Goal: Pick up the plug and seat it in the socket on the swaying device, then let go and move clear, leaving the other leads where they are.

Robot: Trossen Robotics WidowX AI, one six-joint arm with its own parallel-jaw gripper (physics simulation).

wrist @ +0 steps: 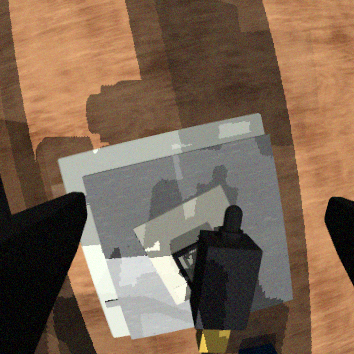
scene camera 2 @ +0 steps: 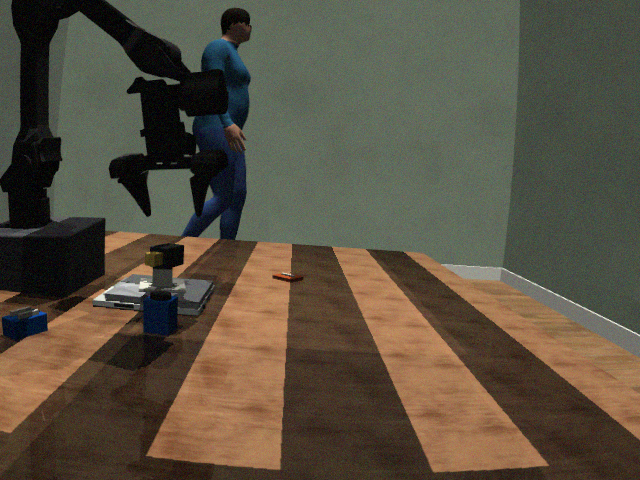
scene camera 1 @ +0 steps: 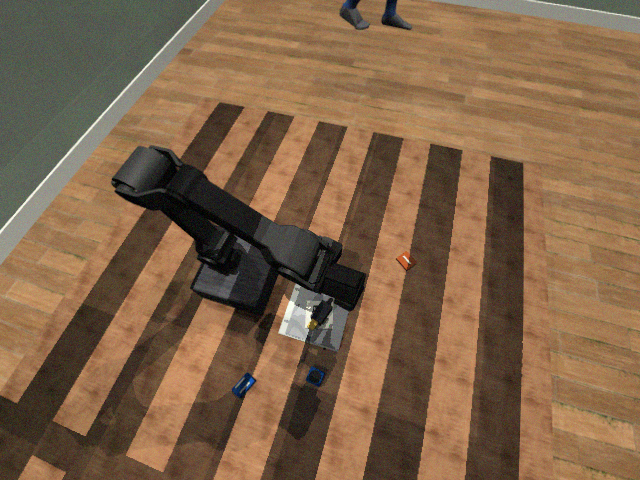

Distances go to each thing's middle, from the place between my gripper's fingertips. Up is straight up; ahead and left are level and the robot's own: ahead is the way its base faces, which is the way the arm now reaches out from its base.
Now: hand 60 mm to the left of the plug (scene camera 2: 168,255) and 50 mm above it. The rest, counted from my hand: device (scene camera 2: 191,292): 50 mm to the right, 90 mm below.
